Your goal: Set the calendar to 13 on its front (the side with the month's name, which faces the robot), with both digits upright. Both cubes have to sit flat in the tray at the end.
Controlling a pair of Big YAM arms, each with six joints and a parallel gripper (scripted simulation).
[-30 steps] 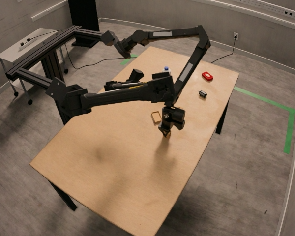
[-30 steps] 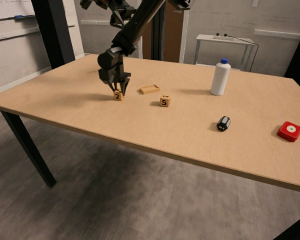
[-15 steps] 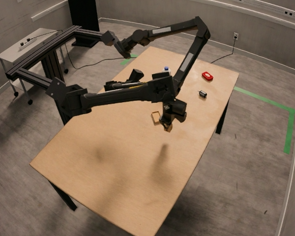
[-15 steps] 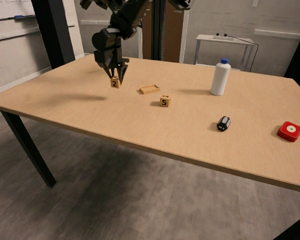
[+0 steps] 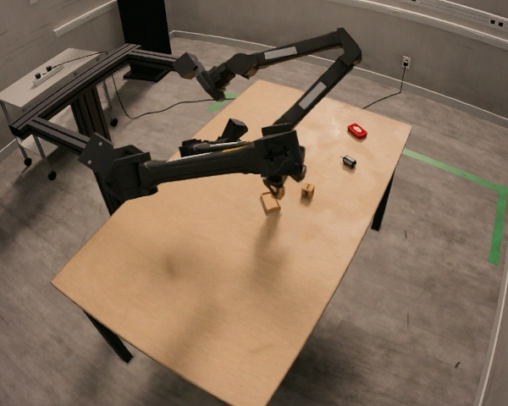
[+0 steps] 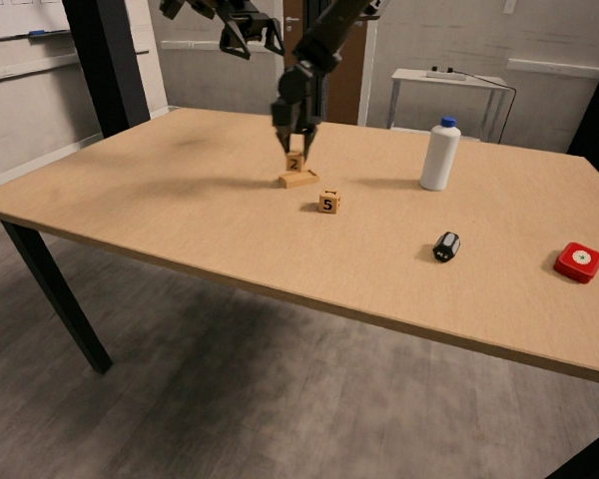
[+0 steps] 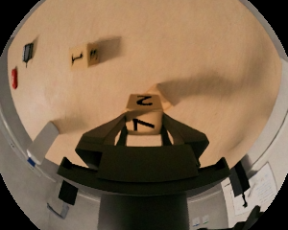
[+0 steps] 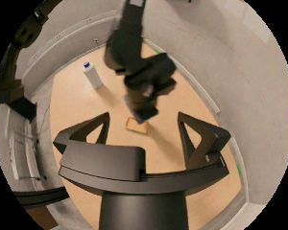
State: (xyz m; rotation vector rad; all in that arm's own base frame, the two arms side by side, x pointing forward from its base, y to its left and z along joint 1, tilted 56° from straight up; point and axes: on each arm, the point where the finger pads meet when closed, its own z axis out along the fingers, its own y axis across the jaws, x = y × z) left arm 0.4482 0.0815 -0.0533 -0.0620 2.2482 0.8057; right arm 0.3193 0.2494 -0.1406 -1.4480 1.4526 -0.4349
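My left gripper is now 60 mm above the wooden tray and 20 mm past it. From my left hand the other things lie so: white bottle (330 mm to the left, 80 mm behind, 10 mm above); wooden digit cube (90 mm to the left, 90 mm ahead, 50 mm below); wooden cube (10 mm below).
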